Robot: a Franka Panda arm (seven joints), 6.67 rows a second.
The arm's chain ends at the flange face. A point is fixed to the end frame.
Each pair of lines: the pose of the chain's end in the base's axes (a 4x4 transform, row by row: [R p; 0 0 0 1], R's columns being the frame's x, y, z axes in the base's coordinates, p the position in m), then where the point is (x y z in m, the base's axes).
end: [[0.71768 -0.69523 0.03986 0.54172], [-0.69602 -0.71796 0.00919 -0.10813], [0.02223 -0.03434 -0.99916 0.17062], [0 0 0 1]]
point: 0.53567 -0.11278 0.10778
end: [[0.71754 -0.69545 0.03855 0.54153], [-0.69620 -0.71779 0.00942 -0.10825], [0.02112 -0.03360 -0.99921 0.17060], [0 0 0 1]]
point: 0.53540 -0.11288 0.10777
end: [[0.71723 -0.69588 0.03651 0.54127], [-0.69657 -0.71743 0.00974 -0.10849], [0.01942 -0.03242 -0.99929 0.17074], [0 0 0 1]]
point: 0.53501 -0.11310 0.10792
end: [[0.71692 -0.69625 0.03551 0.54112], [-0.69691 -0.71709 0.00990 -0.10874], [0.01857 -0.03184 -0.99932 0.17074], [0 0 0 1]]
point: 0.53479 -0.11333 0.10793
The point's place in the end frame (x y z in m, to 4 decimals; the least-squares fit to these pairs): -0.0025 0.0097 0.0625
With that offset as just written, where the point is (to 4 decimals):
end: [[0.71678 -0.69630 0.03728 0.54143], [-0.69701 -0.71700 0.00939 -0.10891], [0.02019 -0.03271 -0.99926 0.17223], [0 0 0 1]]
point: 0.5352 -0.1135 0.1094
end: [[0.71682 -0.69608 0.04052 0.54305], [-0.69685 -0.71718 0.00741 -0.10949], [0.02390 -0.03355 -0.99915 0.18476], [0 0 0 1]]
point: 0.5370 -0.1142 0.1219
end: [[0.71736 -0.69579 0.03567 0.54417], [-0.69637 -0.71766 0.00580 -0.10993], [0.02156 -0.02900 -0.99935 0.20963], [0 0 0 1]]
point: 0.5379 -0.1148 0.1468
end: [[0.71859 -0.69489 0.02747 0.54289], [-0.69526 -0.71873 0.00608 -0.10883], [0.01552 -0.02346 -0.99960 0.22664], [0 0 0 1]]
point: 0.5361 -0.1137 0.1639
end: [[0.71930 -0.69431 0.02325 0.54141], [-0.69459 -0.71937 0.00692 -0.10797], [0.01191 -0.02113 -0.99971 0.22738], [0 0 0 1]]
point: 0.5343 -0.1128 0.1647
